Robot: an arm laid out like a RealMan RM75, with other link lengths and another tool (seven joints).
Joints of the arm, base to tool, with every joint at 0 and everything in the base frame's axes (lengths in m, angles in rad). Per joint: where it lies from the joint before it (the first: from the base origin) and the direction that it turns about. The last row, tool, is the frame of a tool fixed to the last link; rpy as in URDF.
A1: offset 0 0 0.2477 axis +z
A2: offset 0 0 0 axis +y
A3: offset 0 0 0.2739 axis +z
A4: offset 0 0 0 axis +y
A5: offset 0 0 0.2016 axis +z
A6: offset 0 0 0 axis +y
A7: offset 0 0 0.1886 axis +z
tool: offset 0.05 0.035 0.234 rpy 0.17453 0 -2.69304
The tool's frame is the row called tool.
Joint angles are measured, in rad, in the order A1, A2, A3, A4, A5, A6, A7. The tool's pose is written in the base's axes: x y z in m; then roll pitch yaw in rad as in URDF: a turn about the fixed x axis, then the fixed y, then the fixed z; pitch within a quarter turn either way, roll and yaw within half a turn. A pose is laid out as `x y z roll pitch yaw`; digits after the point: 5 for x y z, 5 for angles.
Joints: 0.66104 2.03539 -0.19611 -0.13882 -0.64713 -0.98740 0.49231
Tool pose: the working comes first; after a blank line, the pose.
Where each joint sits with the arm in this pose, in the base's axes (m; each line is computed from the numbers above, not from the rounded line before):
A1: 0.0000 0.0000 0.2477
A2: 0.0000 0.0000 0.2477
A3: 0.1933 0.1503 0.1250
A4: 0.1933 0.1503 0.1250
A5: 0.3405 0.2717 0.0600
A6: 0.3405 0.2717 0.0600
A7: 0.3687 0.4458 0.1268
the tool: 0.3917 0.6850 0.1545

0.39172 0.68497 0.15450 -0.07104 -1.19692 -1.46836
